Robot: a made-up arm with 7 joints.
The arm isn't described. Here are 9 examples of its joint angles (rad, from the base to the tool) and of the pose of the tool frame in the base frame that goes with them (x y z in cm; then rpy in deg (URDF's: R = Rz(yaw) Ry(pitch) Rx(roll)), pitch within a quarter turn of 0, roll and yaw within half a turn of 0).
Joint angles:
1: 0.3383 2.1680 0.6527 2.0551 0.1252 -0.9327 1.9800
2: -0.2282 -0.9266 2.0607 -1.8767 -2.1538 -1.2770 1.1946
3: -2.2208 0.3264 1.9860 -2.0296 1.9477 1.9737 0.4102
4: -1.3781 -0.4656 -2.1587 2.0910 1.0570 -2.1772 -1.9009
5: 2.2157 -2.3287 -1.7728 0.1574 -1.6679 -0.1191 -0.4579
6: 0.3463 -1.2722 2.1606 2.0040 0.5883 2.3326 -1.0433
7: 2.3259 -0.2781 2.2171 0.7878 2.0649 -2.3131 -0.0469
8: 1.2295 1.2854 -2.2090 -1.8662 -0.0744 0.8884 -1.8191
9: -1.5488 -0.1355 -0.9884 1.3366 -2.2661 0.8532 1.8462
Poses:
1: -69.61 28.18 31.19 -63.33 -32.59 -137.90
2: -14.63 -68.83 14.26 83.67 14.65 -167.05
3: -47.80 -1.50 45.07 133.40 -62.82 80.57
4: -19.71 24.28 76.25 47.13 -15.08 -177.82
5: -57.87 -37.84 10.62 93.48 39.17 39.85
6: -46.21 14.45 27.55 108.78 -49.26 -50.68
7: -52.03 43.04 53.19 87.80 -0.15 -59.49
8: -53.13 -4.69 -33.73 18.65 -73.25 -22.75
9: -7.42 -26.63 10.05 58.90 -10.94 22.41
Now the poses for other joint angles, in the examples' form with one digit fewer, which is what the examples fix.
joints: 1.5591 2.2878 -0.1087 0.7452 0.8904 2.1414 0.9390
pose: -31.2 -31.0 -25.2 -143.3 -6.0 -92.5
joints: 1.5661 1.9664 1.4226 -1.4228 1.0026 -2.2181 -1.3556
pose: 12.8 48.4 -28.5 45.4 -69.9 -146.0
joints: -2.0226 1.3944 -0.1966 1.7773 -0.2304 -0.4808 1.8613
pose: -72.9 8.4 14.1 151.9 61.1 90.6
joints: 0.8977 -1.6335 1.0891 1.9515 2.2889 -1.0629 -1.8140
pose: -39.1 -34.7 -44.1 155.0 -24.5 -68.4
